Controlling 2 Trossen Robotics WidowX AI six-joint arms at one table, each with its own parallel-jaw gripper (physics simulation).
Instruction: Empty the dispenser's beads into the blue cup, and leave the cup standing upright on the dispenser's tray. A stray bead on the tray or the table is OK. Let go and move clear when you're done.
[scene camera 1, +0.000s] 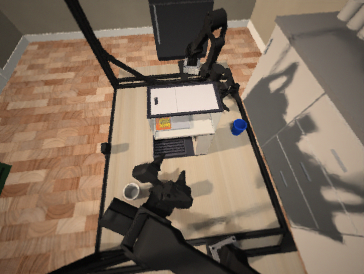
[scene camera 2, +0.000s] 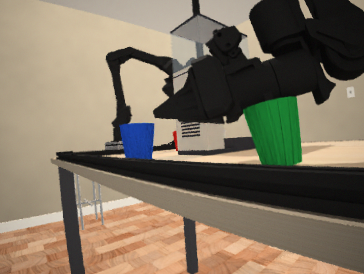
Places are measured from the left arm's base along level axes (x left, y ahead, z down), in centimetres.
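Pixels of known places: left gripper, fingertip midpoint: (scene camera 1: 235, 106) (scene camera 2: 167, 116); right gripper, fingertip midpoint: (scene camera 1: 174, 162); left arm's base at its link origin: (scene camera 1: 192, 62); right arm's base at its link origin: (scene camera 1: 228, 257) (scene camera 2: 120, 141).
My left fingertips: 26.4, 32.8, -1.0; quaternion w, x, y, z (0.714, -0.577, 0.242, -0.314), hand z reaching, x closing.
Observation:
Ahead of a thing's pixels: the offset from my left fingertips to its middle, as dx, dy, dz.
The blue cup @[+2.3, +10.4, +3.8] (scene camera 1: 239, 127) (scene camera 2: 137, 141) stands upright on the table, right of the dispenser in scene camera 1 and apart from it. The dispenser @[-26.6, +22.7, -10.5] (scene camera 1: 197, 99) (scene camera 2: 200, 145) stands with its dark slatted tray @[-31.3, +24.3, +7.0] (scene camera 1: 172, 147) at its foot; no cup shows on the tray. Beads cannot be made out. My left gripper (scene camera 1: 232, 99) is open and empty, beyond the blue cup at the dispenser's upper right corner in scene camera 1; in scene camera 2 it is low before the dispenser, right of the cup. My right gripper (scene camera 1: 171, 165) is open and empty, in front of the tray.
A green cup @[-9.4, -11.5, +3.6] (scene camera 2: 276, 134) stands under my left arm in scene camera 2. A white cup @[-42.1, +48.4, +3.8] (scene camera 1: 131, 191) stands left of my right gripper. Part of a red thing @[-23.2, +46.0, +3.8] (scene camera 2: 175, 141) shows beside the dispenser. A black frame (scene camera 1: 258, 160) runs along the table edge near the blue cup.

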